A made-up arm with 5 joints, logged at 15 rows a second.
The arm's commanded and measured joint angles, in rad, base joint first. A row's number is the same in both.
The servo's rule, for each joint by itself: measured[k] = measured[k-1] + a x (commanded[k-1-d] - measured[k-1]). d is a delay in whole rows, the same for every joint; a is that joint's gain. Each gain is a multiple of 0.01, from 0.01 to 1. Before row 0 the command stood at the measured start. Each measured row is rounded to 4 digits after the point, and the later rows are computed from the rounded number. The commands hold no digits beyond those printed.
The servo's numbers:
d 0
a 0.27 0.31 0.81 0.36 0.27
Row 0, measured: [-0.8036 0.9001 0.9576 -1.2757 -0.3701]
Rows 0 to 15, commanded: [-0.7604 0.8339 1.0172 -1.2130 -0.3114]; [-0.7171 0.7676 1.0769 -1.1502 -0.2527]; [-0.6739 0.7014 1.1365 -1.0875 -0.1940]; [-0.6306 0.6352 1.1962 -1.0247 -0.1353]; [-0.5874 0.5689 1.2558 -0.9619 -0.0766]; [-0.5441 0.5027 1.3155 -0.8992 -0.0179]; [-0.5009 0.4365 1.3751 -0.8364 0.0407]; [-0.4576 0.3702 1.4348 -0.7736 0.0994]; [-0.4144 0.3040 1.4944 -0.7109 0.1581]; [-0.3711 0.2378 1.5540 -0.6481 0.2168]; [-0.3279 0.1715 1.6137 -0.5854 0.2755]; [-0.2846 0.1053 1.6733 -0.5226 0.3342]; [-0.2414 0.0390 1.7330 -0.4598 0.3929]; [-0.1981 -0.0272 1.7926 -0.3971 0.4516]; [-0.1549 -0.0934 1.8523 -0.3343 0.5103]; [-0.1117 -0.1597 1.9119 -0.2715 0.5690]
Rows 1 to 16, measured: [-0.7919 0.8796 1.0059 -1.2531 -0.3543]; [-0.7717 0.8449 1.0634 -1.2161 -0.3269]; [-0.7453 0.8004 1.1226 -1.1698 -0.2910]; [-0.7143 0.7492 1.1822 -1.1176 -0.2490]; [-0.6800 0.6933 1.2418 -1.0615 -0.2025]; [-0.6433 0.6342 1.3015 -1.0031 -0.1527]; [-0.6049 0.5729 1.3611 -0.9431 -0.1005]; [-0.5651 0.5101 1.4208 -0.8821 -0.0465]; [-0.5244 0.4462 1.4804 -0.8205 0.0087]; [-0.4830 0.3816 1.5400 -0.7584 0.0649]; [-0.4411 0.3165 1.5997 -0.6961 0.1218]; [-0.3988 0.2510 1.6593 -0.6336 0.1791]; [-0.3563 0.1853 1.7190 -0.5710 0.2368]; [-0.3136 0.1194 1.7786 -0.5084 0.2948]; [-0.2708 0.0534 1.8383 -0.4457 0.3530]; [-0.2278 -0.0127 1.8979 -0.3830 0.4113]
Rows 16 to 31, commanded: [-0.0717 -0.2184 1.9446 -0.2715 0.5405]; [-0.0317 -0.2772 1.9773 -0.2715 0.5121]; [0.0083 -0.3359 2.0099 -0.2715 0.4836]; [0.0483 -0.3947 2.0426 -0.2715 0.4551]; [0.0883 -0.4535 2.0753 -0.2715 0.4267]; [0.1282 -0.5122 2.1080 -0.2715 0.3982]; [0.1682 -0.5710 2.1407 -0.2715 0.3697]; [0.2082 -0.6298 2.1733 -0.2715 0.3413]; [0.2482 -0.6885 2.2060 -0.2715 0.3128]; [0.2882 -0.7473 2.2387 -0.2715 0.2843]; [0.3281 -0.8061 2.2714 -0.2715 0.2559]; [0.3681 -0.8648 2.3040 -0.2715 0.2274]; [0.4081 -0.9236 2.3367 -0.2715 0.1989]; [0.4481 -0.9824 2.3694 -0.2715 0.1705]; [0.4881 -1.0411 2.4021 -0.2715 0.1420]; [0.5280 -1.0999 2.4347 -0.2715 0.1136]
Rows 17 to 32, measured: [-0.1857 -0.0765 1.9357 -0.3429 0.4462]; [-0.1441 -0.1387 1.9694 -0.3172 0.4640]; [-0.1030 -0.1998 2.0022 -0.3007 0.4693]; [-0.0621 -0.2602 2.0349 -0.2902 0.4655]; [-0.0215 -0.3201 2.0676 -0.2835 0.4550]; [0.0189 -0.3797 2.1003 -0.2792 0.4397]; [0.0592 -0.4390 2.1330 -0.2764 0.4208]; [0.0994 -0.4981 2.1656 -0.2746 0.3993]; [0.1396 -0.5571 2.1983 -0.2735 0.3759]; [0.1797 -0.6161 2.2310 -0.2728 0.3512]; [0.2198 -0.6750 2.2637 -0.2723 0.3255]; [0.2598 -0.7338 2.2963 -0.2720 0.2990]; [0.2998 -0.7926 2.3290 -0.2718 0.2720]; [0.3398 -0.8514 2.3617 -0.2717 0.2446]; [0.3798 -0.9102 2.3944 -0.2716 0.2169]; [0.4198 -0.9690 2.4270 -0.2716 0.1890]
